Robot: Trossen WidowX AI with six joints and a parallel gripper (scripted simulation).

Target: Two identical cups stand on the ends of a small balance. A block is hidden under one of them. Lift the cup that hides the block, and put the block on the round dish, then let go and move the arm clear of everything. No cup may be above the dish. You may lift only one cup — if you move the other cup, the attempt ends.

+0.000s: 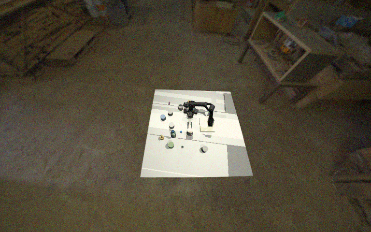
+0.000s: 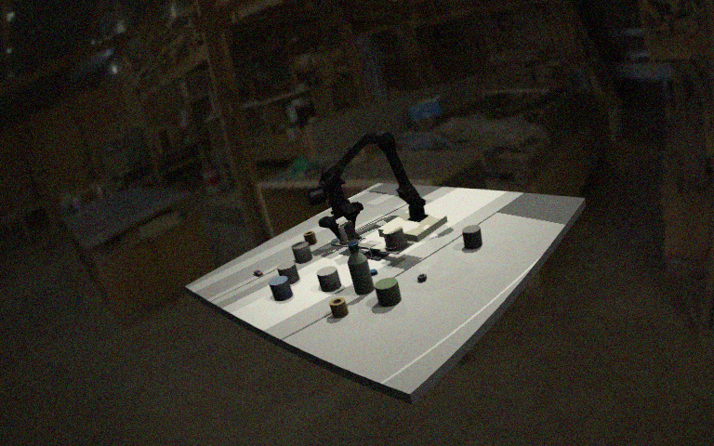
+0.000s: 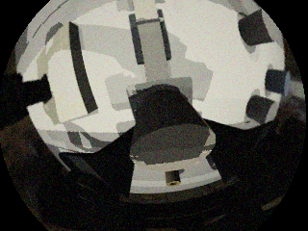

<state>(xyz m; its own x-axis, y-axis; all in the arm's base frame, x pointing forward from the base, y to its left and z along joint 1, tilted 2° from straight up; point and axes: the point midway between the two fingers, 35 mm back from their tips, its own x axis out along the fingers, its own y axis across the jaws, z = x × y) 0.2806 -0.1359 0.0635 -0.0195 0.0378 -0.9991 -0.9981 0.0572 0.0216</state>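
The teal block lies 1 cm below my gripper tip. From my gripper tip the other things lie so: tall bottle (29 cm to the left, 23 cm ahead, 5 cm above); pale blue round dish (11 cm to the right, 6 cm below, 6 cm behind); cup (2 cm to the right, 1 cm above).
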